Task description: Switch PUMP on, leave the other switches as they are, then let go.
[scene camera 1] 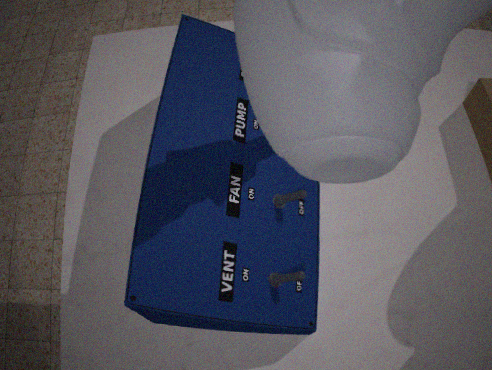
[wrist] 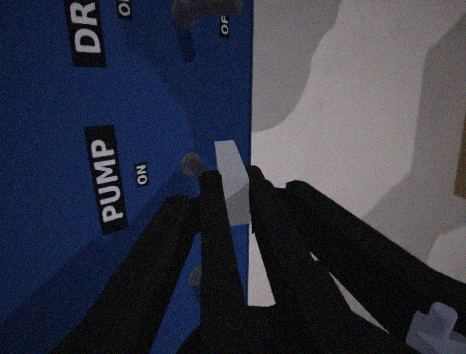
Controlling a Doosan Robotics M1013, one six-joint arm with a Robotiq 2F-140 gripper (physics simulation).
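Places are measured from the arm's base along level axes (x back, y up, z left), in metres.
Where they show: gripper, between the fingertips: (wrist: 225, 158).
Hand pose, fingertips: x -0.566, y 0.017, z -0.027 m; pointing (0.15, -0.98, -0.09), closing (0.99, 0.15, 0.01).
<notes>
Each offset is from my fingertips to the top centre of the thing. "spot": to the spot under its first point. Level surfaces: height alone.
The blue panel (scene camera 1: 185, 85) (wrist: 45, 110) carries the PUMP label @[dz +0.003, dx -0.090, dy +0.004 m] (scene camera 1: 240, 120) (wrist: 106, 180). In the wrist view the PUMP switch @[dz +0.010, dx -0.021, dy +0.017 m] (wrist: 192, 164) shows its rounded end right of its ON mark, against or just behind the left fingertip. The rest of its lever and its OFF mark are hidden, so its position cannot be told. My gripper (wrist: 225, 158) is shut and empty at the PUMP switch; contact is unclear. In the scene view the arm hides gripper and PUMP switch. The FAN switch @[dz +0.130, dx -0.018, dy +0.006 m] (scene camera 1: 291, 198) and VENT switch @[dz +0.250, dx -0.029, dy +0.006 m] (scene camera 1: 288, 277) point to OFF. The DRIVE switch @[spot: dz -0.106, dx -0.001, dy -0.010 m] (wrist: 206, 11) also points to OFF.
The grey arm (scene camera 1: 330, 95) covers the panel's upper right. The panel stands on a pale table top @[dy -0.125 m] (scene camera 1: 360, 220). A brown block (scene camera 1: 481, 120) (wrist: 461, 165) lies at the right edge. Tiled floor (scene camera 1: 30, 175) shows at the left.
</notes>
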